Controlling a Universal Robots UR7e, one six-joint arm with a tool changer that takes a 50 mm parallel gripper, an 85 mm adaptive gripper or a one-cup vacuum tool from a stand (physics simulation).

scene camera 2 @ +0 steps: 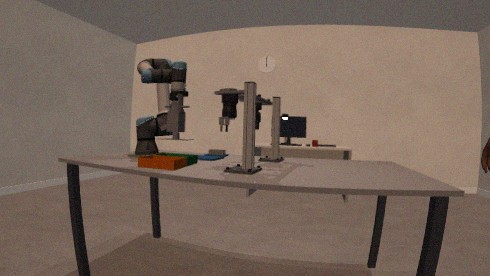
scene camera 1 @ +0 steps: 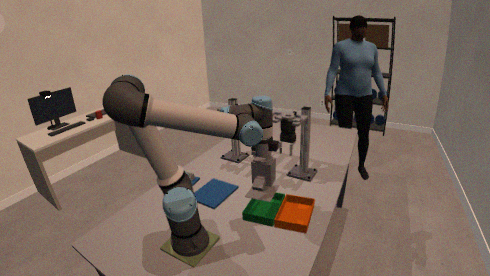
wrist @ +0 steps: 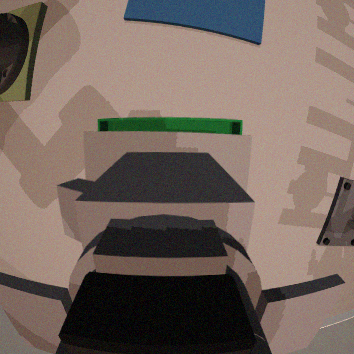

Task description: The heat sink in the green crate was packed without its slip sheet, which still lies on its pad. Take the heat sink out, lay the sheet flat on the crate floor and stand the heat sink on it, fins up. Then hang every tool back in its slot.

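Frame: origin at the arm's base, x right, y ahead, z up, level; metres.
Where they show: hand, its tool point: (scene camera 2: 177, 103); arm's base, origin of its link: (scene camera 2: 146, 153) (scene camera 1: 190, 241).
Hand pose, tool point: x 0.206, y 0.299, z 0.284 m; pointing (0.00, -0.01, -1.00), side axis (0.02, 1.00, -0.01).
Each offset is from my tool point to the top centre of the thing. "spot": to the spot under its first point.
My one-cup vacuum tool @(dx -0.003, dy -0.011, dz +0.004 m) (scene camera 1: 263, 173) (scene camera 2: 176, 136) (wrist: 165, 177) holds the pale slip sheet @(dx +0.000, dy -0.002, dz -0.176 m) (scene camera 1: 265, 196) (scene camera 2: 185, 139) (wrist: 240, 150) flat beneath it, raised above the green crate @(dx +0.001, dy +0.000, dz -0.256 m) (scene camera 1: 260, 212) (scene camera 2: 191, 159) (wrist: 170, 125). The sheet hides much of the crate's inside in the wrist view. The blue pad @(spot: dx -0.265, dy +0.041, dz -0.289 m) (scene camera 1: 216, 193) (scene camera 2: 211, 158) (wrist: 200, 19) is bare. The grey heat sink @(dx -0.482, dy +0.084, dz -0.259 m) (scene camera 1: 191, 176) (scene camera 2: 217, 151) sits on a smaller blue pad @(spot: dx -0.431, dy +0.119, dz -0.292 m) (scene camera 1: 196, 180), partly hidden behind the arm in scene camera 1.
An orange crate @(dx +0.143, dy -0.002, dz -0.256 m) (scene camera 1: 296, 214) (scene camera 2: 161, 162) adjoins the green crate. The tool stand (scene camera 1: 306, 142) (scene camera 2: 249, 125) rises behind them, with a two-finger gripper (scene camera 1: 287, 130) (scene camera 2: 229, 105) hanging from it and another tool partly hidden. A person (scene camera 1: 356, 65) stands beyond the table.
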